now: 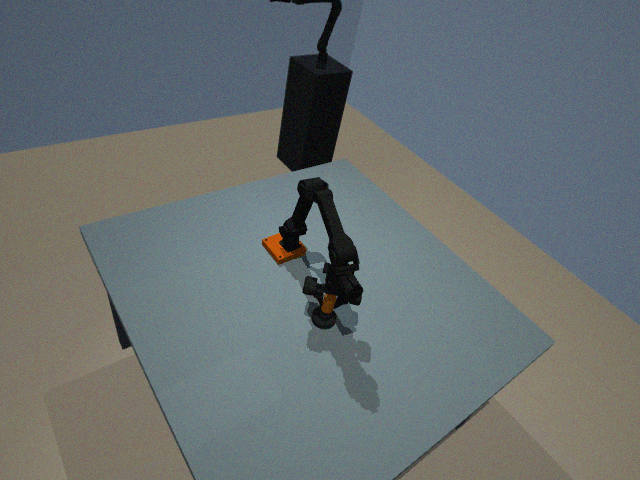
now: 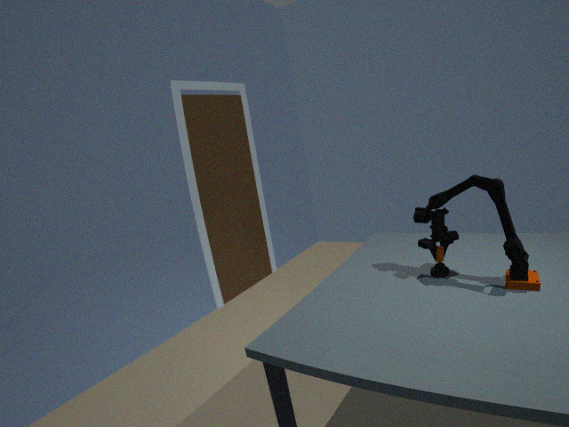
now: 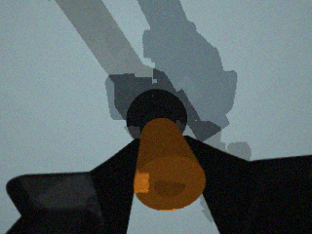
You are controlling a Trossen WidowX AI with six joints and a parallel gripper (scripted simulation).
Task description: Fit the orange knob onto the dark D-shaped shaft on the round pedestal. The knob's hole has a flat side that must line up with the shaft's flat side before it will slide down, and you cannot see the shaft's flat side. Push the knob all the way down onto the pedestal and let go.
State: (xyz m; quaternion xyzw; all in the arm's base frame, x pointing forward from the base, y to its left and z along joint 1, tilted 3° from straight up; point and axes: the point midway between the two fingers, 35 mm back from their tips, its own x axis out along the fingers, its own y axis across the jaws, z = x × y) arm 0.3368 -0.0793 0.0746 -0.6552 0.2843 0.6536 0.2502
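My gripper tip is 20 mm below the orange knob. Round my gripper tip: dark round pedestal: 40 mm below.
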